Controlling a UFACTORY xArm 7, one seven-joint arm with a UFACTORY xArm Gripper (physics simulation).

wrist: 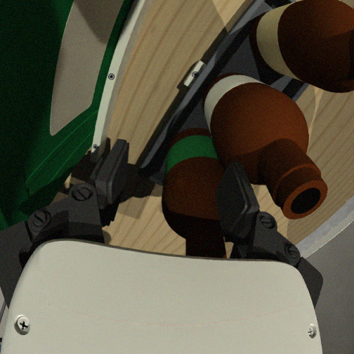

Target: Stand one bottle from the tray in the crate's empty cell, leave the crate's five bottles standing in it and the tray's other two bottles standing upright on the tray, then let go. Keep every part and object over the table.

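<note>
A brown bottle with a green band [192,187] stands on the dark tray [172,120], its neck partly hidden by my gripper's body. My gripper [176,168] is open. Its right finger overlaps the green-banded bottle's right side in the view, and its left finger is well to the left of that bottle. A brown bottle with a white band [260,125] stands on the tray just to the upper right, its open mouth facing the camera. A brown bottle with a cream band [317,45] shows in part at the top right. The green crate [60,155] shows in part at the left; its cells are not visible.
A pale strip with screws [111,92] runs along the crate's side. Wooden table top [150,55] shows between crate and tray. A small white fitting [194,74] is at the tray's edge. The table's curved edge [325,232] is at the lower right.
</note>
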